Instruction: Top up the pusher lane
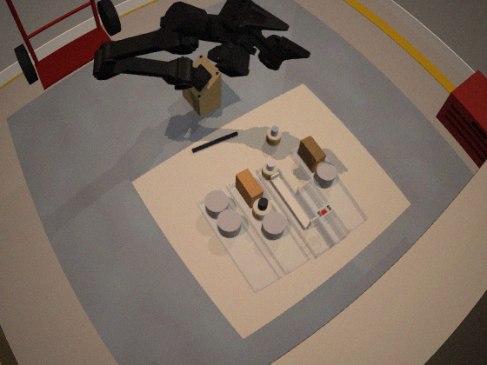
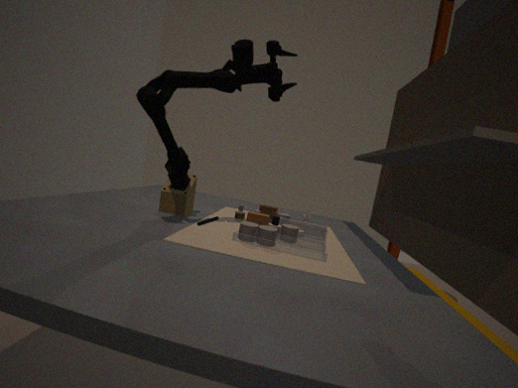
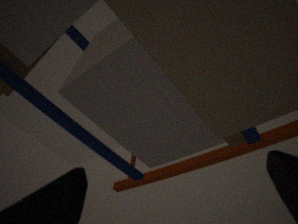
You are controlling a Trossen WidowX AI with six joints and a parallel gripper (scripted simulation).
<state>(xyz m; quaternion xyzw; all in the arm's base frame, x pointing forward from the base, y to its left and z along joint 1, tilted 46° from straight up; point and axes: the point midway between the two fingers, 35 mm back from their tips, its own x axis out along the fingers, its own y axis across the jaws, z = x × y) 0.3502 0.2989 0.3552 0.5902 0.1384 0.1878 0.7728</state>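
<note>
The cream mat lies 59 cm below my gripper tip, 3 cm to the left of it and 1 cm ahead of it. Round my gripper tip: white pusher 54 cm below, 7 cm to the left, 6 cm ahead; then clear pusher lane 57 cm below, 10 cm ahead, 6 cm to the left; then red marker 52 cm below, 13 cm ahead, 7 cm to the left.
</note>
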